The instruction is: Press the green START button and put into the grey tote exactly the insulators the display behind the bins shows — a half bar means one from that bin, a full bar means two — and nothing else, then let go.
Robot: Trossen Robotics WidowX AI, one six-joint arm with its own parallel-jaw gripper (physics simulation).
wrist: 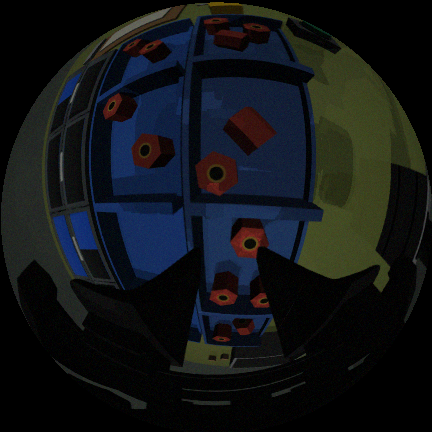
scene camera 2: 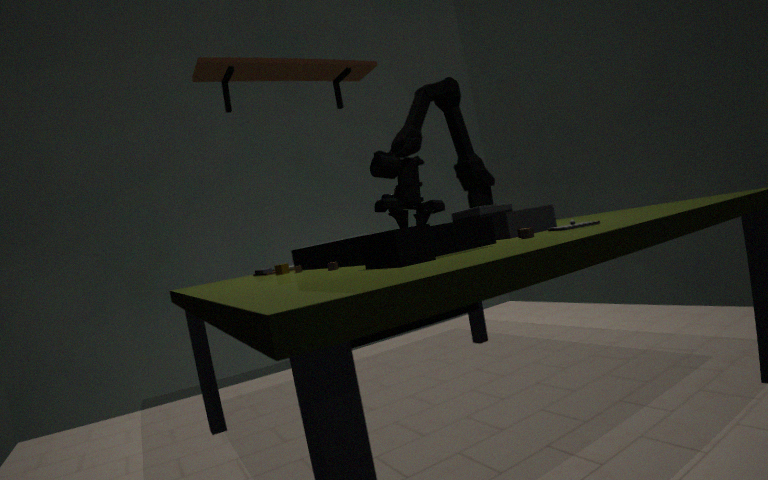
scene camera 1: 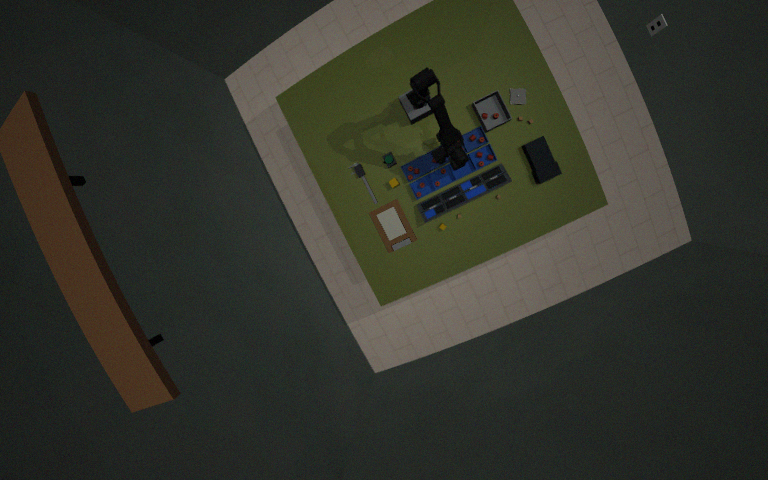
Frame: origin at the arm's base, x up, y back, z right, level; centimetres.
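Seen in the pictures: gripper, fingertip midpoint: (wrist: pixel 229 253); arm's base, origin of the base link: (scene camera 2: pixel 482 207) (scene camera 1: pixel 418 101).
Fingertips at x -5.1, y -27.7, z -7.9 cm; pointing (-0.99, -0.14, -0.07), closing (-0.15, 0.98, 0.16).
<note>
Offsets run from my fingertips to a thing's top centre. "spot": to the spot under its first point.
Blue bins (scene camera 1: pixel 423 164) (wrist: pixel 187 120) hold red hexagonal insulators. My gripper (scene camera 2: pixel 412 225) (wrist: pixel 229 253) is open and empty, pointing down above a bin; one insulator {dx -0.2, dy +1.2, dz +0.9 cm} (wrist: pixel 249 242) shows between its fingertips and others sit lower in that bin. The neighbouring bin holds a standing insulator {dx -0.2, dy -1.7, dz +4.9 cm} (wrist: pixel 216 173) and one on its side {spot: dx -0.3, dy -0.3, dz +7.8 cm} (wrist: pixel 250 130). The grey tote {dx +2.2, dy +13.9, dz -24.1 cm} (scene camera 1: pixel 487 105) holds two insulators. The display {spot: dx +1.0, dy -20.3, dz +4.8 cm} (scene camera 1: pixel 453 197) (wrist: pixel 61 150) shows one full blue bar {dx +3.1, dy -21.0, dz -6.0 cm} (wrist: pixel 62 245) and half bars (wrist: pixel 70 87) {dx +1.5, dy -16.5, dz -5.2 cm} (wrist: pixel 86 230); its far end is hidden in the wrist view. The green button {dx +0.9, dy +6.7, dz +29.6 cm} (scene camera 1: pixel 388 159) (wrist: pixel 316 29) stands beside the bins.
A yellow block {dx +0.7, dy -5.1, dz +30.7 cm} (scene camera 1: pixel 393 182), a hammer {spot: dx -2.9, dy -3.1, dz +44.3 cm} (scene camera 1: pixel 368 187) and a clipboard {dx -1.4, dy -25.9, dz +37.9 cm} (scene camera 1: pixel 391 223) lie left of the bins. A black box {dx +2.4, dy -14.6, dz -40.6 cm} (scene camera 1: pixel 541 160) stands right. A small metal plate {dx -1.6, dy +17.9, dz -39.3 cm} (scene camera 1: pixel 517 96) and tan blocks {dx -1.5, dy +7.2, dz -37.1 cm} (scene camera 1: pixel 520 118) lie near the tote. A wooden shelf (scene camera 2: pixel 283 69) hangs on the wall.
</note>
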